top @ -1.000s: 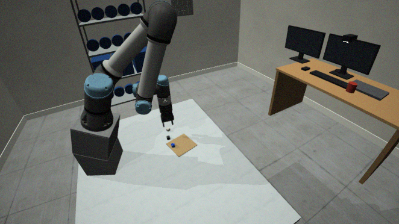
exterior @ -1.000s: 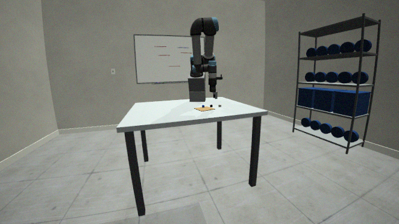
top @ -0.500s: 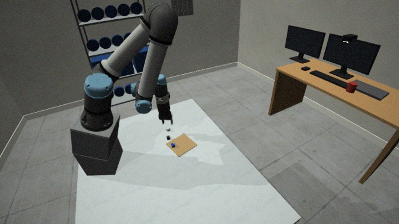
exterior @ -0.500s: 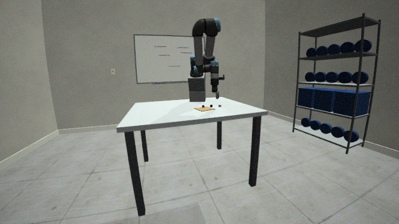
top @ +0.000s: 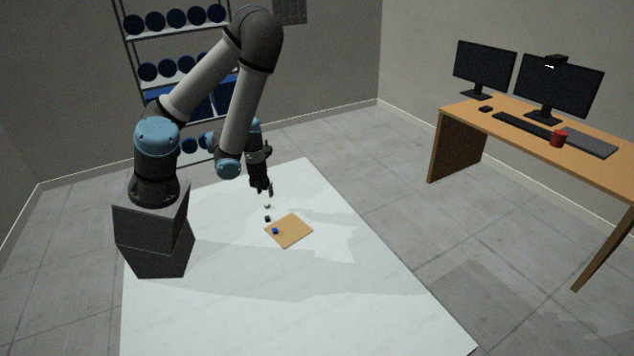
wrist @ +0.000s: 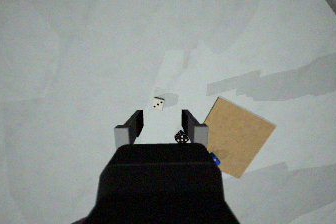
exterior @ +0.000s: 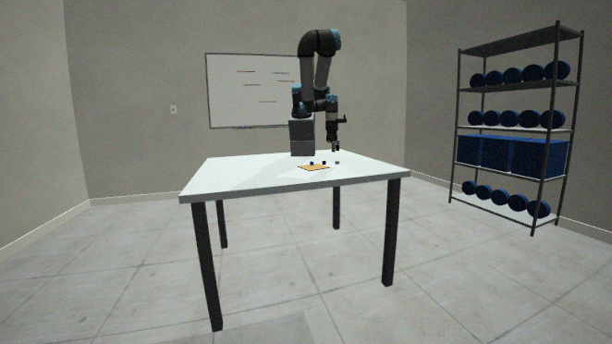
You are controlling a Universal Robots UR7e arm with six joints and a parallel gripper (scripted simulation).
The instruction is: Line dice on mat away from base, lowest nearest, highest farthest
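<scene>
Now: hand 9 cm above the white die and 1 cm to the right of it. Also, from my hand: tan mat 15 cm to the right, 10 cm below, 5 cm ahead; black die 9 cm below, 7 cm to the right, 2 cm behind; blue die 15 cm to the right, 8 cm below.
</scene>
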